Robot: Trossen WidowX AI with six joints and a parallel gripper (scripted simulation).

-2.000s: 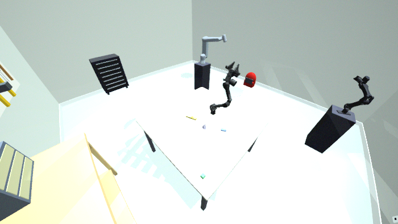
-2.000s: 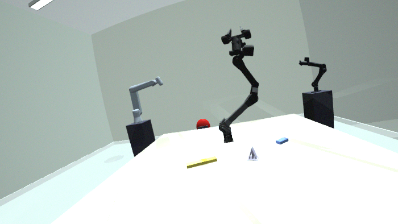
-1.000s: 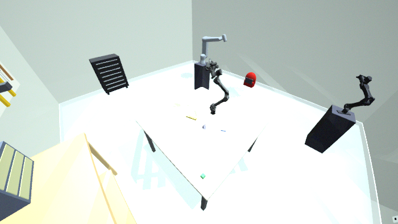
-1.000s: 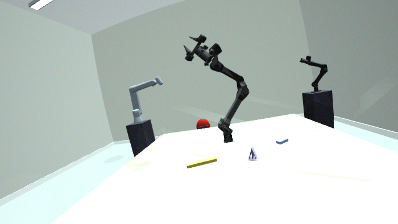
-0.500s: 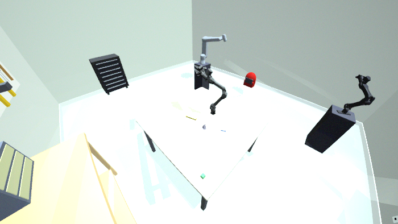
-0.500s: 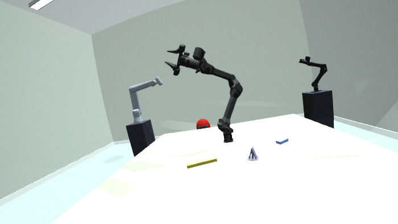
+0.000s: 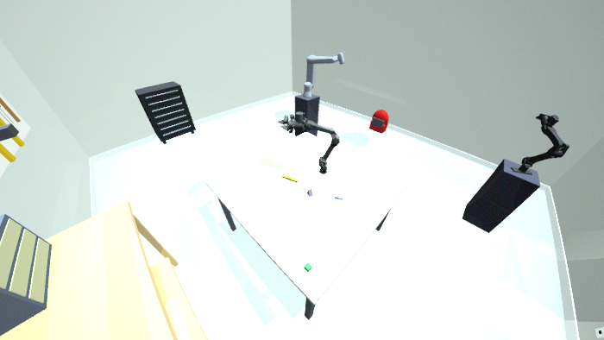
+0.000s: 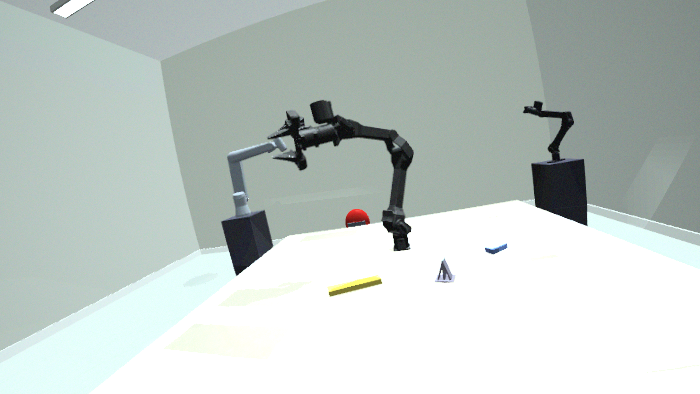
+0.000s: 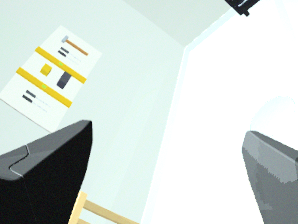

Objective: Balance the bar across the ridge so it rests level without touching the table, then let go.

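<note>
Right now the yellow bar is 430 mm below my gripper tip, 190 mm to the left of it and 60 mm ahead of it. From my gripper tip the other things lie so: green cube: 830 mm to the left, 520 mm ahead, 420 mm below; then small blue block: 630 mm to the left, 430 mm below, 60 mm behind.
</note>
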